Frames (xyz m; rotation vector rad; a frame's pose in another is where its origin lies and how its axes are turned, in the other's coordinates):
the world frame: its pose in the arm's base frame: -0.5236 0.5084 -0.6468 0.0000 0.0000 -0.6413
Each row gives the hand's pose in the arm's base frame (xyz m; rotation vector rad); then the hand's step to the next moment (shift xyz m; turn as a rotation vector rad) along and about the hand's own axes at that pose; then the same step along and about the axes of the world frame.
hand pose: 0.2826 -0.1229 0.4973 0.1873 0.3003 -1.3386
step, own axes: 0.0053 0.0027 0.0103 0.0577 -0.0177 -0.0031
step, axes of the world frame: 0.0083 -0.0031 0.0080 0.0289 -0.0488 -0.0207
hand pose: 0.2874 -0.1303 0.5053 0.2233 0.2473 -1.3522
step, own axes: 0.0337 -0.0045 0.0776 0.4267 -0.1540 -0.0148
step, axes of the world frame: 0.0380 -0.0410 0.0637 0.2005 -0.3802 -0.1458
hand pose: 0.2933 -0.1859 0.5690 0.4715 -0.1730 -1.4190
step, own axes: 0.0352 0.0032 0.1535 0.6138 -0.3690 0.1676
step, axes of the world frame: -0.0015 -0.0841 0.1332 0.1528 -0.7123 -0.1015
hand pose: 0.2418 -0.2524 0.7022 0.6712 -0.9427 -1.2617
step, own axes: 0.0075 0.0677 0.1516 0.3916 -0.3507 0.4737
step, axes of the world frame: -0.0905 -0.0453 0.1318 -0.2066 -0.6767 0.0127
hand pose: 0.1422 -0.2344 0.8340 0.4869 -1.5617 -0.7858
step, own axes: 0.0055 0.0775 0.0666 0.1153 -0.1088 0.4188
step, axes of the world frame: -0.0818 0.0164 0.0592 -0.3121 -0.3211 -0.0027
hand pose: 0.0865 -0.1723 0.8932 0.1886 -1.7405 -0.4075
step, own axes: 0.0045 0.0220 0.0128 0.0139 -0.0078 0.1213
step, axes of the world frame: -0.0215 0.0100 0.0102 -0.1024 -0.0662 -0.0098
